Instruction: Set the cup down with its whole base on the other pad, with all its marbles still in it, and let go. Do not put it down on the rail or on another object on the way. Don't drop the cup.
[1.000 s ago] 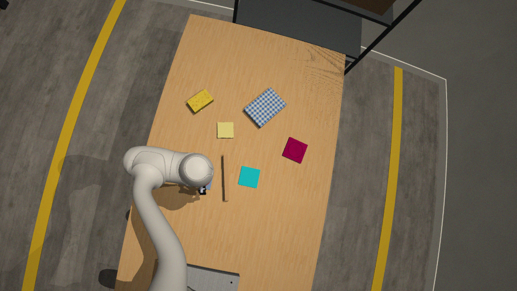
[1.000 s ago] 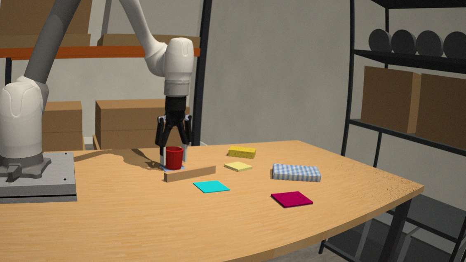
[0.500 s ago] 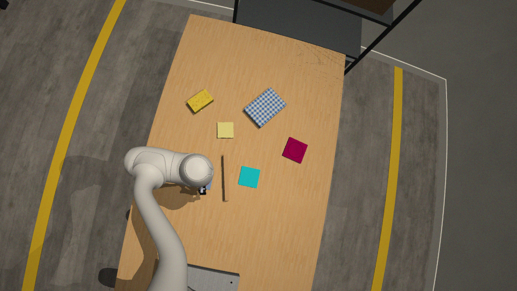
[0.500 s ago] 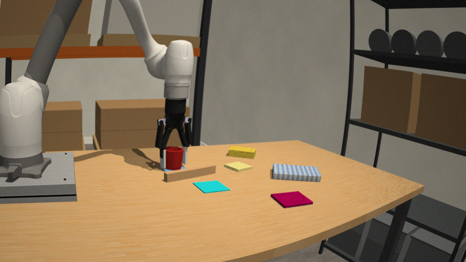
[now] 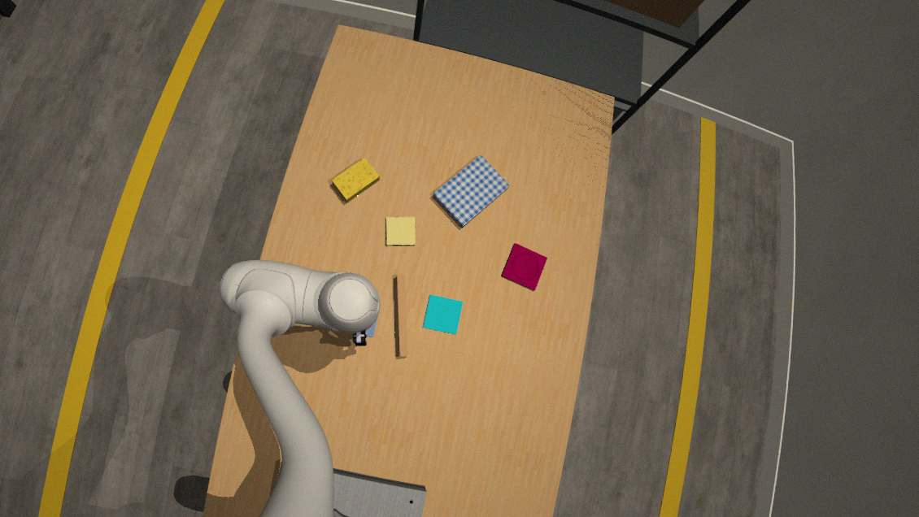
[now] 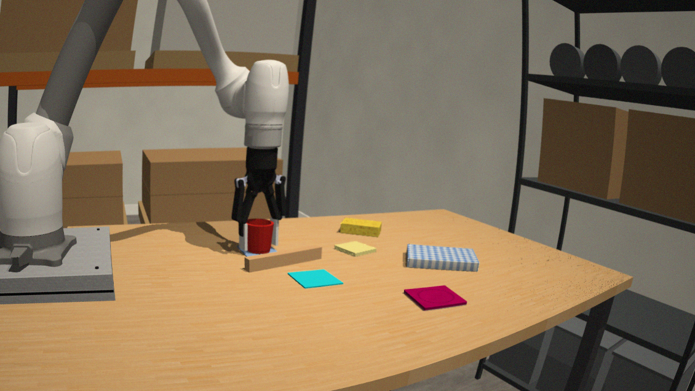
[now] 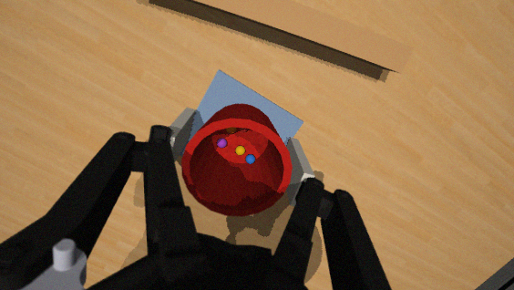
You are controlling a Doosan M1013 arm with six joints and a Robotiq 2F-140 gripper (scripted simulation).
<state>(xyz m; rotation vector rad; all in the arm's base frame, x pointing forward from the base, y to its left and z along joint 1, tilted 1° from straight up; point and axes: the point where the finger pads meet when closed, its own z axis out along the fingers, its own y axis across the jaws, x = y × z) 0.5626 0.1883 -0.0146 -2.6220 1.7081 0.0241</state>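
Now: hand 2 cm above the red cup. Round my hand: wooden rail: 4 cm ahead, 9 cm to the right, 3 cm below; cyan pad: 9 cm ahead, 19 cm to the right, 5 cm below.
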